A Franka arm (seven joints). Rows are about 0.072 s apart.
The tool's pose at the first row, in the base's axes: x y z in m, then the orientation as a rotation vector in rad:
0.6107, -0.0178, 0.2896, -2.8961, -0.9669, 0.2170
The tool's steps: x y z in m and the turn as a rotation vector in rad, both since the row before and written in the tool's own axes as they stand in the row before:
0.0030, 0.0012, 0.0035, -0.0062, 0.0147, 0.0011
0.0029, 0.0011, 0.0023, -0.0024, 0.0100, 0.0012
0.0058, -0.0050, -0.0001, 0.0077, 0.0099, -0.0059
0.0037, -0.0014, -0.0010, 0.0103, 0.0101, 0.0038
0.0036, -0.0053, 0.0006, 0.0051, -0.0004, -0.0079
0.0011, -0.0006, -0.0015, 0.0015, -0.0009, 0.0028
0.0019, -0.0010, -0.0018, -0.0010, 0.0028, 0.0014
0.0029, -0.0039, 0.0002, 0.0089, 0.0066, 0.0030
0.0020, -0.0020, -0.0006, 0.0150, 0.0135, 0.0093
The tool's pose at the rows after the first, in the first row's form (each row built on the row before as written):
0.6132, -0.0168, 0.2857, -2.8997, -0.9654, 0.1929
0.6158, -0.0159, 0.2830, -2.9006, -0.9630, 0.1773
0.6175, -0.0084, 0.2832, -2.8886, -0.9671, 0.1657
0.6197, -0.0051, 0.2841, -2.8793, -0.9563, 0.1557
0.6194, 0.0013, 0.2840, -2.8706, -0.9658, 0.1578
0.6201, 0.0023, 0.2855, -2.8709, -0.9614, 0.1600
0.6213, 0.0041, 0.2873, -2.8720, -0.9593, 0.1556
0.6213, 0.0090, 0.2875, -2.8642, -0.9508, 0.1502
0.6218, 0.0117, 0.2883, -2.8527, -0.9300, 0.1381

